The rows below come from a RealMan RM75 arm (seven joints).
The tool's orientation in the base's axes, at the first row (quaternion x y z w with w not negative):
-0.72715 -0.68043 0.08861 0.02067
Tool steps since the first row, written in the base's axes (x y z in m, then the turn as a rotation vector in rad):
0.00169 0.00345 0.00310 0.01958 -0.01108 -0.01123
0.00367 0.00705 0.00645 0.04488 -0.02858 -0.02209
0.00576 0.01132 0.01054 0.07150 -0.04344 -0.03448
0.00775 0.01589 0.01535 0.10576 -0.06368 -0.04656
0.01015 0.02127 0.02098 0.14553 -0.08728 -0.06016
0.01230 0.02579 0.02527 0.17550 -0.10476 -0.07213
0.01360 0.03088 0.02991 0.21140 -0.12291 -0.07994
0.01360 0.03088 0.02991 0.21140 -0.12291 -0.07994
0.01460 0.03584 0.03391 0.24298 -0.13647 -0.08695
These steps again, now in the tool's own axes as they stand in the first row. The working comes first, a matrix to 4 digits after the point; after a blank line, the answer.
The tool's axes in the first row as the columns of a matrix, in the base's axes (used below as rounded here):
0.0583 0.9859 -0.1570
0.9932 -0.0732 -0.0905
-0.1007 -0.1506 -0.9834

0.00321 0.00095 -0.00363 -0.00873 0.02181 0.00897
0.00657 0.00213 -0.00756 -0.02354 0.04967 0.01726
0.01052 0.00326 -0.01229 -0.03550 0.07886 0.02661
0.01469 0.00417 -0.01775 -0.05239 0.11594 0.03495
0.01960 0.00529 -0.02415 -0.07214 0.15893 0.04421
0.02379 0.00643 -0.02912 -0.08655 0.19156 0.05286
0.02845 0.00664 -0.03434 -0.10170 0.22946 0.05655
0.02845 0.00664 -0.03434 -0.10170 0.22946 0.05655
0.03303 0.00666 -0.03888 -0.11262 0.26264 0.05971

